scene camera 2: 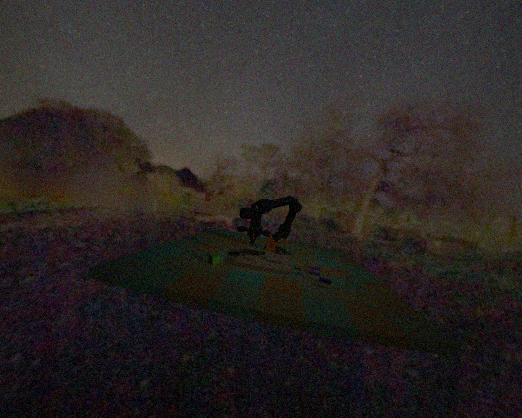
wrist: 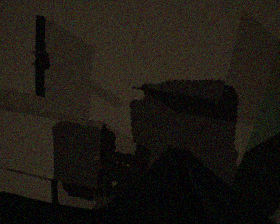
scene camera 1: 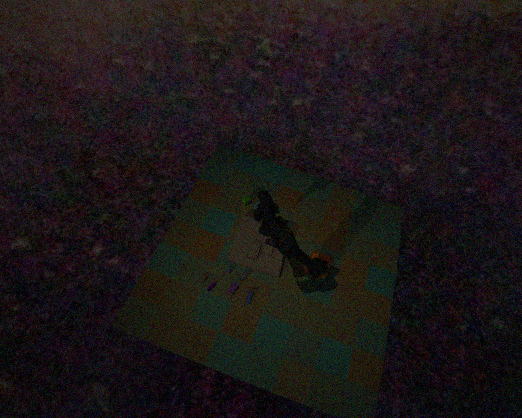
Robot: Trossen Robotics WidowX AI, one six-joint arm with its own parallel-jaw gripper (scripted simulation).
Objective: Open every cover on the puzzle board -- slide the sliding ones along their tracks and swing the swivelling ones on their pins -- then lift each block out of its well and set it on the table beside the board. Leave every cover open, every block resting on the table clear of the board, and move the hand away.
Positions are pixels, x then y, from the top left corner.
Labels:
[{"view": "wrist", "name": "gripper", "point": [175,157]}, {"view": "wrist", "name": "pale puzzle board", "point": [86,74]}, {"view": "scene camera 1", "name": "pale puzzle board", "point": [238,252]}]

